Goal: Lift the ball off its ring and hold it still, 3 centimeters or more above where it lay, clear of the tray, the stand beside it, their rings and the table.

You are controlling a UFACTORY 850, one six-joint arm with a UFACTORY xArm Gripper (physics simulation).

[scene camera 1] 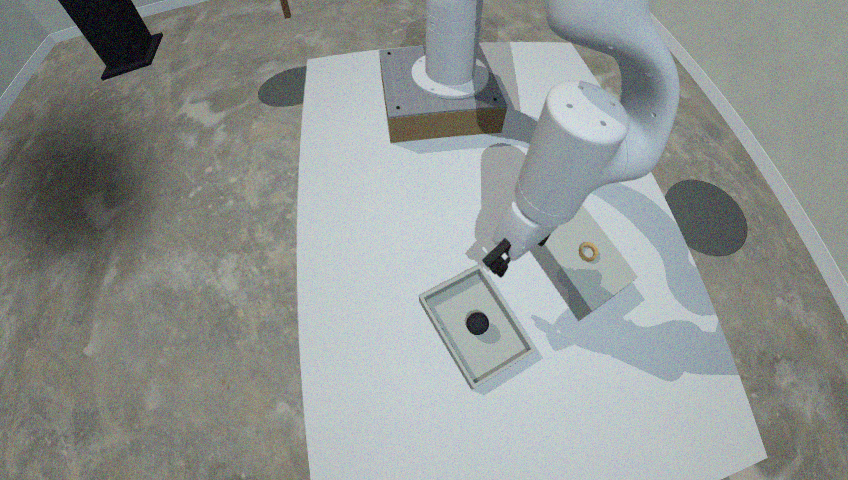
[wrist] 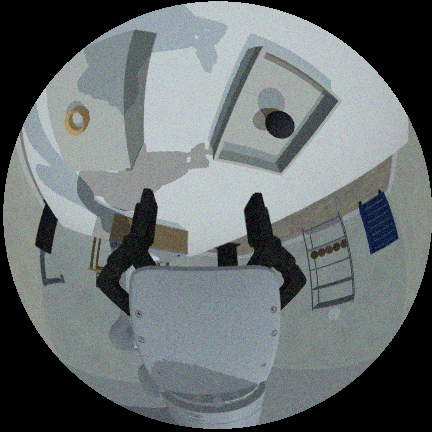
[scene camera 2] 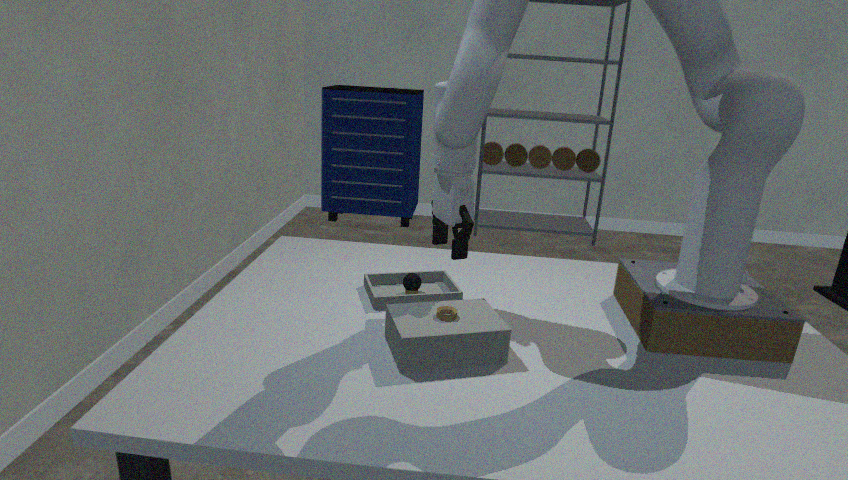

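The dark ball [scene camera 1: 477, 322] [scene camera 2: 411, 281] [wrist: 280, 124] rests on its small brownish ring [scene camera 2: 411, 292] inside the shallow grey tray [scene camera 1: 446, 342] [scene camera 2: 386, 301] [wrist: 309, 136]. The ball hides most of that ring. My gripper [scene camera 1: 522, 256] [scene camera 2: 449, 248] [wrist: 201, 198] is open and empty, fingers pointing down. It hangs well above the table, higher than the ball and off to the robot-base side of the tray, apart from both. In scene camera 1, the arm hides part of the gripper.
A grey box-shaped stand [scene camera 1: 615, 270] [scene camera 2: 452, 353] [wrist: 135, 100] is beside the tray, taller than it, with an empty golden ring [scene camera 1: 581, 252] [scene camera 2: 446, 317] [wrist: 68, 121] on top. The arm's base block [scene camera 1: 446, 123] [scene camera 2: 720, 339] stands on the white table [scene camera 1: 357, 237] [scene camera 2: 238, 309].
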